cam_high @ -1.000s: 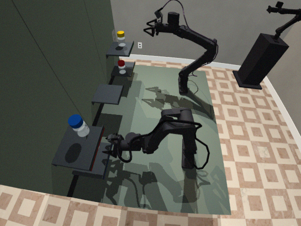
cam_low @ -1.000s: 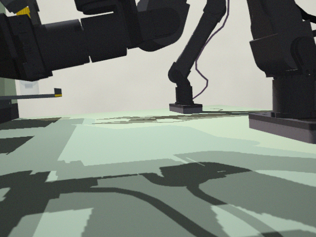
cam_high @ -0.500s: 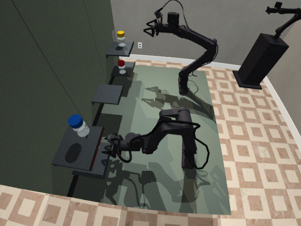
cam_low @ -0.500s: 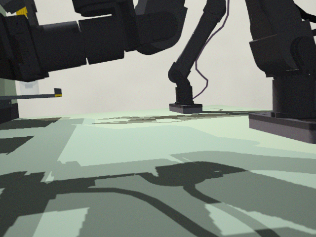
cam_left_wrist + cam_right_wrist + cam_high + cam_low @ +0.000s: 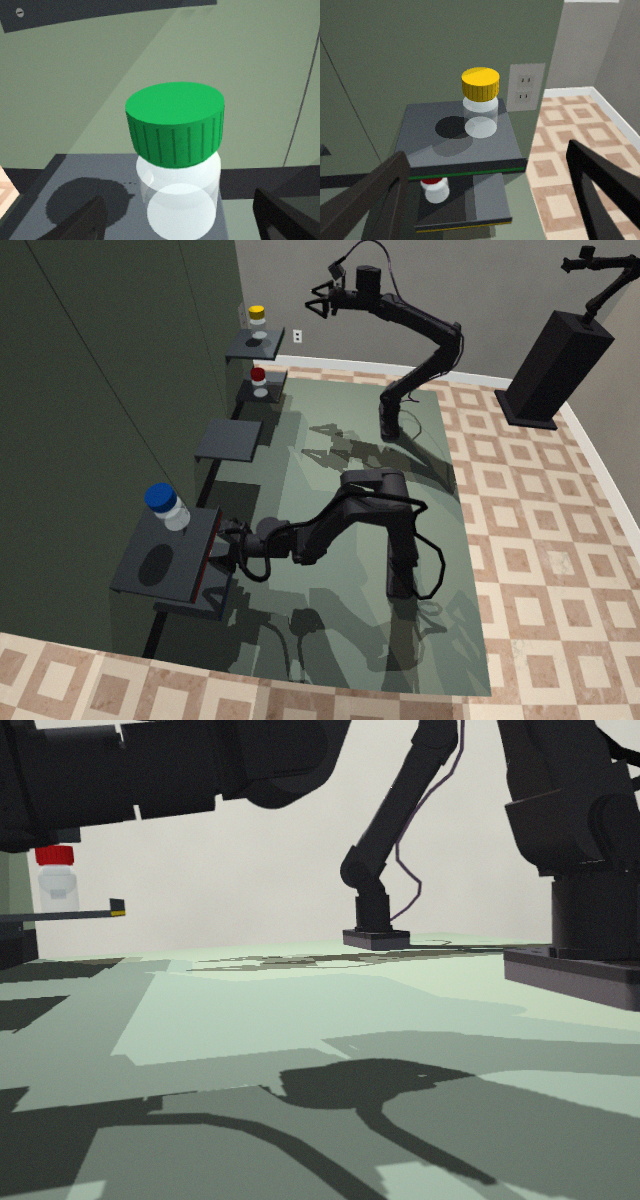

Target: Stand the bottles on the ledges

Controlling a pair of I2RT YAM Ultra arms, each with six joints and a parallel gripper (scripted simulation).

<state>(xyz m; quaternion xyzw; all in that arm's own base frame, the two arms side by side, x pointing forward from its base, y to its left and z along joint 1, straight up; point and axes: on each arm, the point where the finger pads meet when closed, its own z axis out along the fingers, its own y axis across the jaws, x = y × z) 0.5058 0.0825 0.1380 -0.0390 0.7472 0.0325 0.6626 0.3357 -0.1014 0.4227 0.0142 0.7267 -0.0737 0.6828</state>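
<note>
My left hand is 50 mm short of the green-capped bottle and 20 mm above it. The rest, counted from my left hand: blue-capped bottle 170 mm above, 40 mm ahead; then red-capped bottle 680 mm to the right, 20 mm below, 20 mm ahead; then yellow-capped bottle 780 mm to the right, 170 mm above, 20 mm ahead.
My right hand is 200 mm short of the yellow-capped bottle, 20 mm to the left of it and 110 mm above it. From my right hand the other things lie so: blue-capped bottle 210 mm ahead, 760 mm to the left, 110 mm below; red-capped bottle 190 mm ahead, 80 mm to the left, 300 mm below; green-capped bottle 220 mm ahead, 760 mm to the left, 300 mm below.
</note>
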